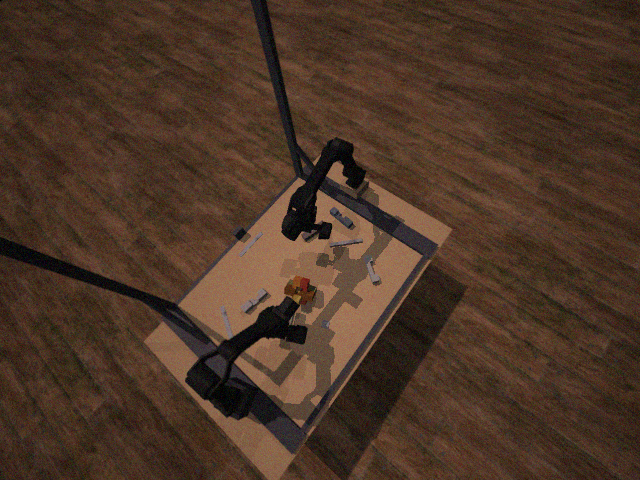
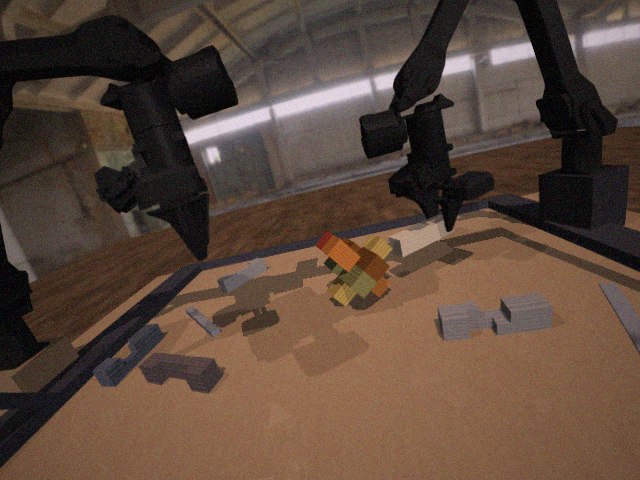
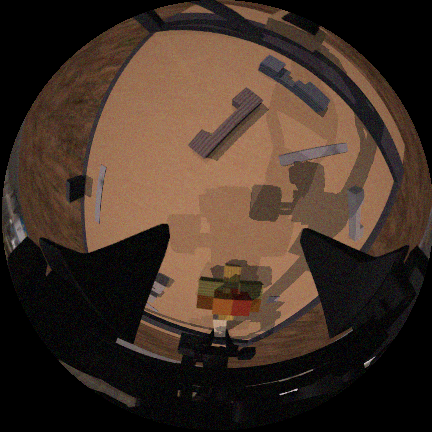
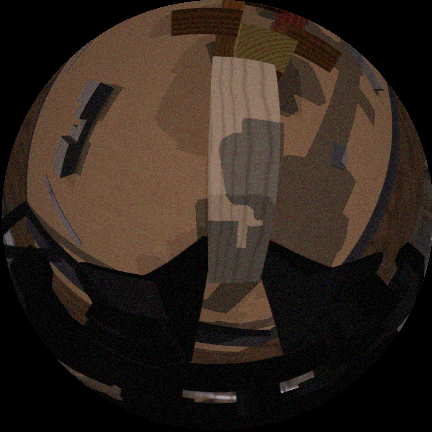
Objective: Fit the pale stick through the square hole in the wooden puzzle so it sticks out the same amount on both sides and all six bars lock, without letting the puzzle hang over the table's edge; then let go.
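Seen in the pictures: left gripper, fingertip midpoint: (image 1: 308, 236) (image 2: 204, 251) (image 3: 238, 233); right gripper, fingertip midpoint: (image 1: 285, 334) (image 2: 442, 229) (image 3: 219, 328) (image 4: 231, 242); left arm's base at its link origin: (image 1: 354, 181) (image 2: 21, 356); right arm's base at its link origin: (image 1: 232, 398) (image 2: 582, 170).
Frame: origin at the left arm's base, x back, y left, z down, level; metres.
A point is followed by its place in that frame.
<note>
The wooden puzzle (image 1: 300, 289) {x -0.554, y 0.133, z 0.009 m} (image 2: 356, 273) (image 3: 229, 292) {x -0.552, y 0.135, z 0.010 m} (image 4: 257, 36), a cluster of orange, red, yellow and green bars, rests tilted near the middle of the table (image 2: 361, 413) {x -0.542, y -0.089, z 0.065 m}. My right gripper (image 1: 290, 316) (image 2: 439, 219) {x -0.726, y 0.205, z 0.006 m} (image 4: 231, 242) {x -0.726, y 0.205, z 0.006 m} is shut on the near end of the pale stick (image 2: 415, 238) {x -0.665, y 0.156, z -0.007 m} (image 4: 241, 100) {x -0.656, y 0.166, z -0.016 m} (image 3: 219, 325) {x -0.661, y 0.172, z -0.016 m}. The stick lies level just above the table, and its far end meets the puzzle beside a yellow-green bar. I cannot tell whether the tip is inside the hole. My left gripper (image 1: 310, 232) {x -0.376, y 0.043, z -0.092 m} (image 2: 190, 232) (image 3: 238, 233) {x -0.376, y 0.043, z -0.092 m} is open and empty, hanging above the table well away from the puzzle.
Loose grey pieces lie around: a notched block (image 2: 493, 314) {x -0.713, y 0.001, z 0.050 m}, a dark bracket (image 2: 178, 369) {x -0.302, y -0.009, z 0.047 m} (image 3: 225, 125) {x -0.308, y -0.005, z 0.035 m}, a blue-grey piece (image 2: 126, 353) {x -0.172, y 0.039, z 0.050 m} (image 3: 296, 84) {x -0.184, y 0.051, z 0.035 m}, a flat strip (image 3: 312, 154) {x -0.269, y 0.133, z 0.055 m} and a small bar (image 3: 355, 213) {x -0.293, y 0.286, z 0.037 m}. A dark rail (image 2: 103, 330) {x -0.033, y 0.128, z 0.044 m} borders the table. The right arm's base (image 2: 584, 196) {x -0.964, y 0.164, z -0.012 m} stands behind.
</note>
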